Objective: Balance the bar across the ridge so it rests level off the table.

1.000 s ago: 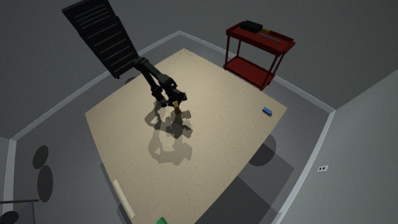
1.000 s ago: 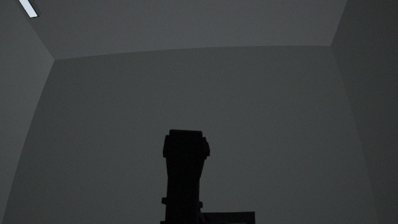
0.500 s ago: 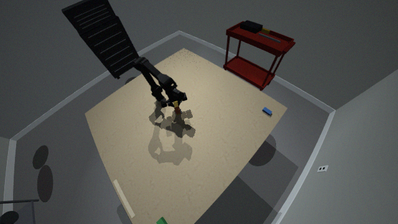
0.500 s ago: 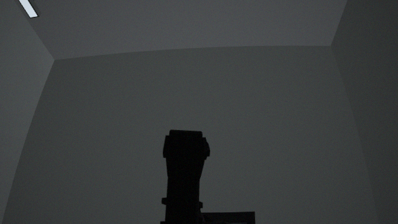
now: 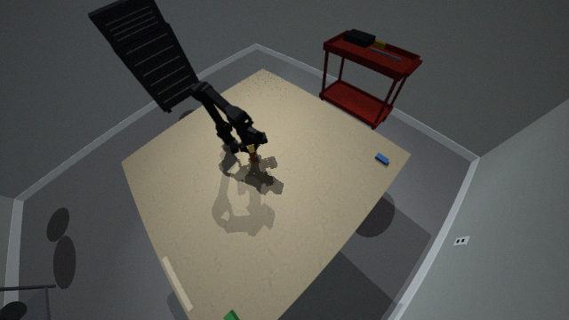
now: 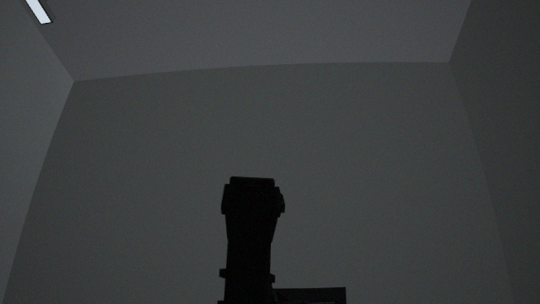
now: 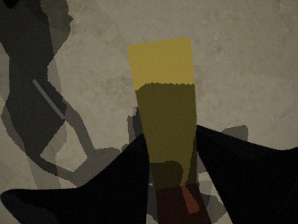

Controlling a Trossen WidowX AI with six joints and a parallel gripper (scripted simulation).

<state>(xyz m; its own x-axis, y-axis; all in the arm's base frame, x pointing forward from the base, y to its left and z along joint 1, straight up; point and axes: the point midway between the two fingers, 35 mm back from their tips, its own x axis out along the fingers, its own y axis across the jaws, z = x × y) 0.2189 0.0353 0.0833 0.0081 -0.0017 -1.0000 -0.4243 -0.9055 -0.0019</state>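
Right now my gripper tip is 3 cm short of the yellow bar, 2 cm below it and 1 cm to the left of it. The rest, counted from my gripper tip: green block 54 cm to the right, 52 cm ahead, 3 cm below; then blue block 52 cm ahead, 46 cm to the left, 4 cm below.
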